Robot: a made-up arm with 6 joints.
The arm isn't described. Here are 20 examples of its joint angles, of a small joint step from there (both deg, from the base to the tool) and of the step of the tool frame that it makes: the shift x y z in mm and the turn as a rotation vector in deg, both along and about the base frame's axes.
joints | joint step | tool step
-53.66 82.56 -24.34 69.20 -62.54 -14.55 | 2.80 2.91 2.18 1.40 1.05 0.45 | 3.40 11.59 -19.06 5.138 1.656 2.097
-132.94 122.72 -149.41 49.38 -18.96 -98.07 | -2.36 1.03 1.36 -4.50 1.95 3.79 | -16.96 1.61 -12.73 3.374 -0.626 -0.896
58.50 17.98 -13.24 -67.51 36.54 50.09 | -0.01 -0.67 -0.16 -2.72 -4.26 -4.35 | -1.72 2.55 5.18 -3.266 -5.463 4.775
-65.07 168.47 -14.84 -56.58 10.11 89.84 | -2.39 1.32 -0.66 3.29 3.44 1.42 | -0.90 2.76 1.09 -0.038 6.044 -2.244
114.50 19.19 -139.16 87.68 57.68 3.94 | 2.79 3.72 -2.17 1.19 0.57 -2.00 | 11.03 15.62 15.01 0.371 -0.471 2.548
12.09 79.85 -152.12 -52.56 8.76 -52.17 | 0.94 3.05 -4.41 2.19 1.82 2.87 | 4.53 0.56 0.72 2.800 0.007 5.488
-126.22 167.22 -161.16 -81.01 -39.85 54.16 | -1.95 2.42 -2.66 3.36 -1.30 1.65 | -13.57 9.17 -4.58 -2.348 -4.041 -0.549
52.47 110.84 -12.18 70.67 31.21 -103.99 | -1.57 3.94 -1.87 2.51 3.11 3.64 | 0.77 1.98 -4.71 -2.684 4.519 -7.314
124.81 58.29 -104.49 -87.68 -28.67 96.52 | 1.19 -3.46 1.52 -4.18 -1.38 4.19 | 8.38 -17.05 -1.18 0.734 -1.220 1.624
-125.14 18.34 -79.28 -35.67 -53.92 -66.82 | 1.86 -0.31 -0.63 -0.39 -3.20 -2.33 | 2.75 8.38 -1.96 -3.304 3.426 0.420
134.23 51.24 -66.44 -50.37 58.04 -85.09 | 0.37 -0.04 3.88 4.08 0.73 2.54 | -6.35 1.86 -21.61 -5.964 2.221 0.182
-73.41 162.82 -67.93 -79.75 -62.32 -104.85 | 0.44 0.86 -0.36 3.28 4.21 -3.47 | -0.95 -0.29 -6.98 -2.885 4.083 -1.102
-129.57 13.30 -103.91 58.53 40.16 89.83 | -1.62 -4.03 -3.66 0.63 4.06 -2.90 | 34.22 25.45 -22.48 -2.821 7.879 -3.853
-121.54 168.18 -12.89 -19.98 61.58 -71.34 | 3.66 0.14 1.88 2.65 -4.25 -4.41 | 1.59 5.59 5.81 -1.690 -1.366 -0.884
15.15 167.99 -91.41 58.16 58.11 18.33 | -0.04 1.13 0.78 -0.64 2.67 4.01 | -10.58 -2.14 -4.67 -0.839 6.252 -1.248
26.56 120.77 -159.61 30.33 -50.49 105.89 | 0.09 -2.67 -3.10 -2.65 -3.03 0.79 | -33.51 -15.24 21.19 3.181 -8.161 -2.121
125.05 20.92 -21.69 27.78 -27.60 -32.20 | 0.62 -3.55 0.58 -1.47 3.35 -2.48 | 1.83 -8.43 2.52 1.751 -3.344 0.705
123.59 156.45 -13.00 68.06 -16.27 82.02 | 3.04 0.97 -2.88 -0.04 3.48 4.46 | -6.15 5.24 -9.94 1.744 0.380 -2.538
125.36 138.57 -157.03 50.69 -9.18 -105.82 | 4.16 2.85 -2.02 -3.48 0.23 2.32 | -30.82 -13.77 -12.04 0.204 -1.426 4.075
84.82 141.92 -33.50 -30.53 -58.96 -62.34 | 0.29 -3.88 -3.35 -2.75 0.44 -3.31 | -0.36 28.50 13.08 8.154 -2.563 5.144
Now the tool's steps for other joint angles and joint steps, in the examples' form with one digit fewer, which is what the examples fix.
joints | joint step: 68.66 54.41 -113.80 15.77 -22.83 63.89 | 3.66 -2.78 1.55 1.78 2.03 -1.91
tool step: -3.8 -11.6 -2.8 -0.83 0.39 3.62
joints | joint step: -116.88 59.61 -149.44 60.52 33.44 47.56 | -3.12 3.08 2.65 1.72 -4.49 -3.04
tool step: -17.1 -35.3 7.9 0.40 -3.87 -3.89
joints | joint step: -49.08 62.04 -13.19 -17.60 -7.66 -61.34 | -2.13 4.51 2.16 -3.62 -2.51 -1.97
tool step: -9.3 3.0 -21.0 1.05 5.28 2.33
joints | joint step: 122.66 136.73 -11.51 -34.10 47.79 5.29 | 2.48 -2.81 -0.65 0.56 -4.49 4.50
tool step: -8.2 8.1 -5.7 8.52 3.41 -0.71
